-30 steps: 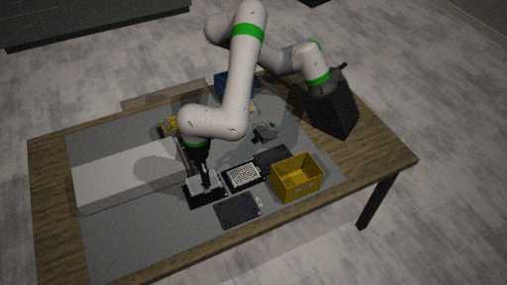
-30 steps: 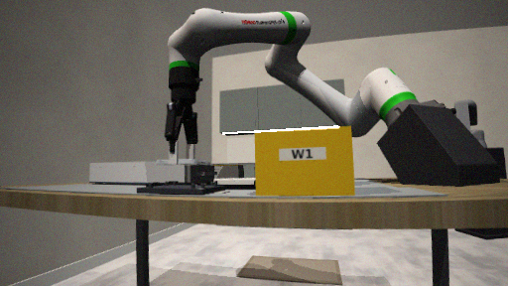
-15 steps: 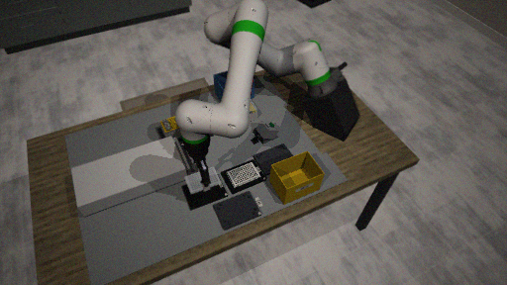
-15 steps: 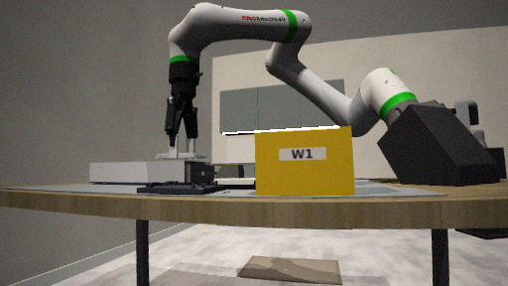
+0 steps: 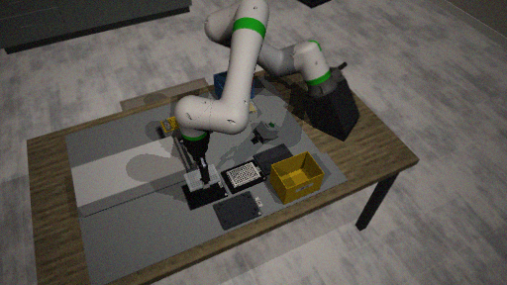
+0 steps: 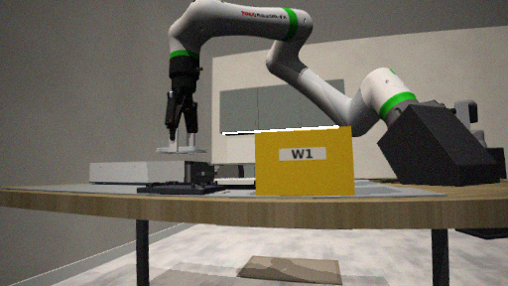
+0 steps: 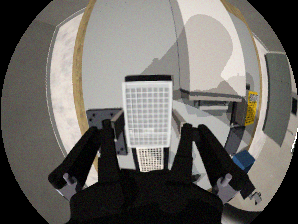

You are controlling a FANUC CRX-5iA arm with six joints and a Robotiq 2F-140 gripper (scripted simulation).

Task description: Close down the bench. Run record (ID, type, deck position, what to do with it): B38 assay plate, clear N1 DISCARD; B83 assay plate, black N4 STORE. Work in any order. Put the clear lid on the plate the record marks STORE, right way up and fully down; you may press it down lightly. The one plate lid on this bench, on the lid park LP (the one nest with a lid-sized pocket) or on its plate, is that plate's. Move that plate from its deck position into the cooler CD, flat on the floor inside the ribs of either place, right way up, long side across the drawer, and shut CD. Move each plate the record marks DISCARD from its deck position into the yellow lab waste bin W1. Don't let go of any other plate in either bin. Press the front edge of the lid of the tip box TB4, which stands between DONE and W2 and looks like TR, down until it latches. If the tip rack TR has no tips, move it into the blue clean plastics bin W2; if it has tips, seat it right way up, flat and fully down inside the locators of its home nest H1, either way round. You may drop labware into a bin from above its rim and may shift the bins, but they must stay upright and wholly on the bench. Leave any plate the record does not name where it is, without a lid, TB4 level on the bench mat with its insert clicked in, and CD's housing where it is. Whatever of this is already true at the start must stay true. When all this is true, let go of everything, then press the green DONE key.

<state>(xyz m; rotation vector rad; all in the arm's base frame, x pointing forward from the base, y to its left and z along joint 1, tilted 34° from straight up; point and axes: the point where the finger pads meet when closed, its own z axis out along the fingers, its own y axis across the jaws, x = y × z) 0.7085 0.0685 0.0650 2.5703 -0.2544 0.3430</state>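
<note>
The black deck nest lies 12 cm below my hand. From my hand the other things lie so: clear lid (6 cm ahead, 21 cm to the right, 10 cm below); clear plate (2 cm below); pale well plate (18 cm behind, 4 cm to the left, 11 cm below).
</note>
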